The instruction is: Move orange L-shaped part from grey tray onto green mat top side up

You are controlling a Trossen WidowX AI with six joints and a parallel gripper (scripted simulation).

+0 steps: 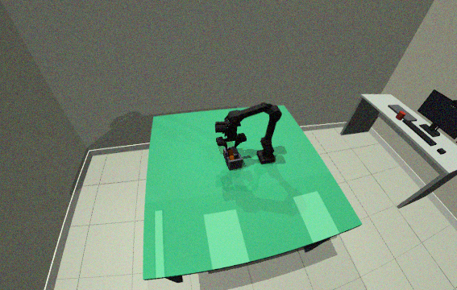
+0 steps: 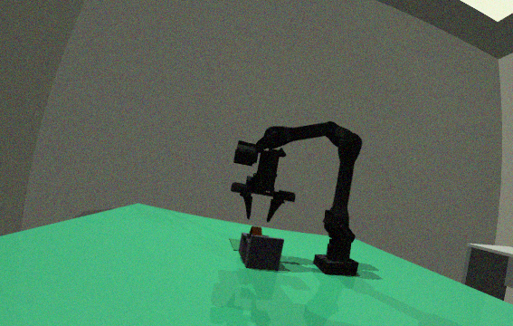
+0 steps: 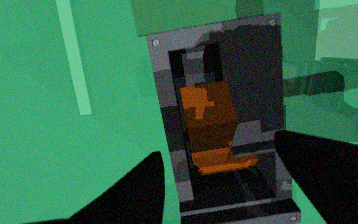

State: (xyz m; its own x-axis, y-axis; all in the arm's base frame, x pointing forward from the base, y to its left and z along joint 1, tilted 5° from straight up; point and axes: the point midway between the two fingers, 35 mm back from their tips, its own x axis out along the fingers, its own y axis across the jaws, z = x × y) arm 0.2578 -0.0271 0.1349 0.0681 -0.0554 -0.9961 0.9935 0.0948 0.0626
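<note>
The orange L-shaped part lies 8 cm below my gripper tip, 4 cm to the left of it and 2 cm behind it. Round my gripper tip: dark green mat: 14 cm to the right, 13 cm below.
</note>
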